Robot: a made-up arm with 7 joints.
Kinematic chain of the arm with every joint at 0, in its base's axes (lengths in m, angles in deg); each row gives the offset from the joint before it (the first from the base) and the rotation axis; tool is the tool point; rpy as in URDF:
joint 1: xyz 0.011 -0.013 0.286 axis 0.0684 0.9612 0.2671
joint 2: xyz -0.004 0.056 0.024 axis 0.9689 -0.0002 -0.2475
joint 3: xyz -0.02 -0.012 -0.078 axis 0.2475 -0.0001 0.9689
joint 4: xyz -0.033 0.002 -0.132 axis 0.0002 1 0
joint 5: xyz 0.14 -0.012 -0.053 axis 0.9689 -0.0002 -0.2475
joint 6: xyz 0.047 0.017 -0.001 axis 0.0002 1 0
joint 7: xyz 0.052 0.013 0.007 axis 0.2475 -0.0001 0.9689
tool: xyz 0.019 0.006 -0.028 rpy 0 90 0
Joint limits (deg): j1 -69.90..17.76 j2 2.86..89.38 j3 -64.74..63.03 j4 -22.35..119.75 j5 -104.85..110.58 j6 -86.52..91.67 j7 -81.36..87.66
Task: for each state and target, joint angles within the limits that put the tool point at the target. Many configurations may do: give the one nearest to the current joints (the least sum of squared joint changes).
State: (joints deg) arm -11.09 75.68 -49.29 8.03 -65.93 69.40 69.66
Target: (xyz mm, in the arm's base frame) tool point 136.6 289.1 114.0
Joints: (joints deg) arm -8.29 89.38 -43.54 -12.80 -64.62 79.28 73.83
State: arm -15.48 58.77 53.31 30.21 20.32 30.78 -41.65
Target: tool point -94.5 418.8 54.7
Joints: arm 10.47 45.19 58.56 62.24 17.03 29.98 -37.67
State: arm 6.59 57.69 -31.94 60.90 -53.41 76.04 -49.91
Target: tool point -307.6 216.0 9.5
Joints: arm 17.76 24.85 -15.97 100.31 -59.91 28.79 -27.01
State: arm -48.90 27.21 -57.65 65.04 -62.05 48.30 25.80
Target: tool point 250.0 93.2 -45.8
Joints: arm -45.10 31.43 -56.49 35.09 -68.34 74.48 25.23
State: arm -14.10 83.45 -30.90 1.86 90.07 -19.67 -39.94
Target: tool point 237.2 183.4 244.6
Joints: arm 7.16 77.99 18.66 -20.38 85.11 -3.02 -48.40
